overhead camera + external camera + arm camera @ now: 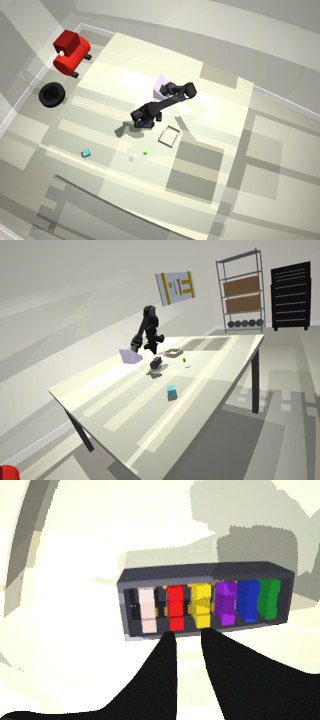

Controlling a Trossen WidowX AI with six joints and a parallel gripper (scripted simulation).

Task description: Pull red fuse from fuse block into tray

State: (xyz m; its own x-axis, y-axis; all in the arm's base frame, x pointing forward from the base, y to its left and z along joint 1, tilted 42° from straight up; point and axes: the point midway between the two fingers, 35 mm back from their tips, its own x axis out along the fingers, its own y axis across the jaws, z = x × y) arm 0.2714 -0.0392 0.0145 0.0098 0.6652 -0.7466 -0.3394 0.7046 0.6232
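Now: the red fuse 5 cm below my gripper tip. Round my gripper tip: purple fuse (1 cm ahead, 3 cm to the right, 5 cm below); then white fuse (1 cm behind, 2 cm to the left, 5 cm below); then yellow fuse (2 cm to the right, 5 cm below).
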